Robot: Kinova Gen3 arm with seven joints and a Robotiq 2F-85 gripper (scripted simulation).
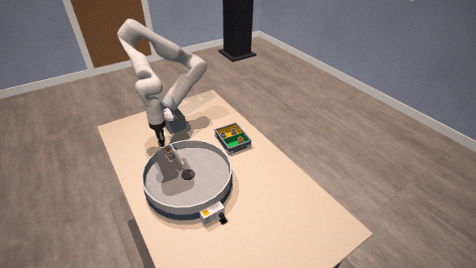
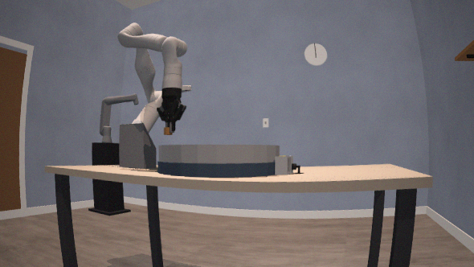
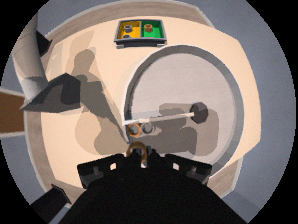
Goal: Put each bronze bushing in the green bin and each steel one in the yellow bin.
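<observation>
My gripper is now 2 cm short of the bin, 40 cm to the right of it and 14 cm above it. Round my hand: grey turntable: 17 cm ahead, 5 cm to the left, 11 cm below.
</observation>
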